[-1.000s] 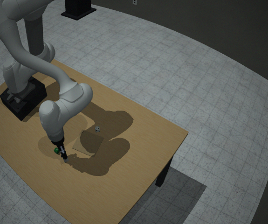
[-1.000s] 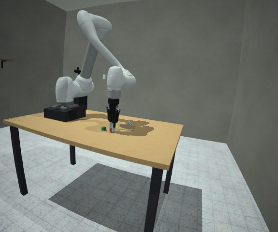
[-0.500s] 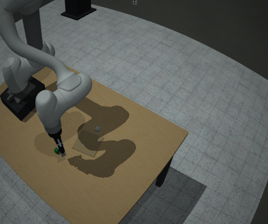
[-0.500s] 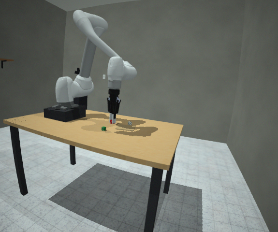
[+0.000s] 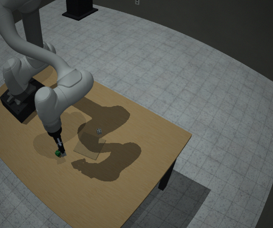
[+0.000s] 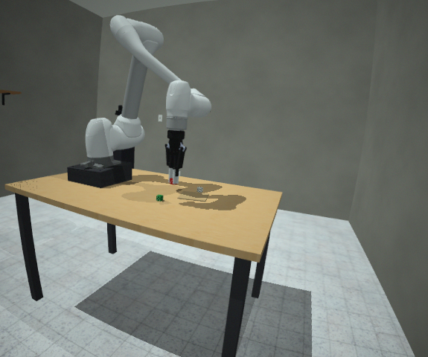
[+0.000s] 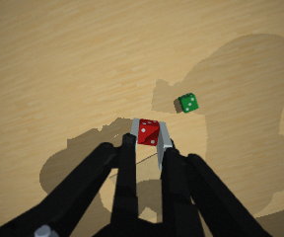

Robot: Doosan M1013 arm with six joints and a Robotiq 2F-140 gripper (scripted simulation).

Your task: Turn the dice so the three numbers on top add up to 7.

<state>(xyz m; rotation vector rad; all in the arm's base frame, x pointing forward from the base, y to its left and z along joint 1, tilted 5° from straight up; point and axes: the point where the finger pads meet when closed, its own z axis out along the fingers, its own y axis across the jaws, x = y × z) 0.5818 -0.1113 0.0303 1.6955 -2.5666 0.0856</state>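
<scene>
Right now the tan mat is 170 mm to the left of my hand, 130 mm below it and 30 mm ahead of it. The rest, counted from my hand: red die: 30 mm below; white die: 270 mm to the left, 120 mm below, 10 mm ahead; green die: 120 mm below, 70 mm behind.
</scene>
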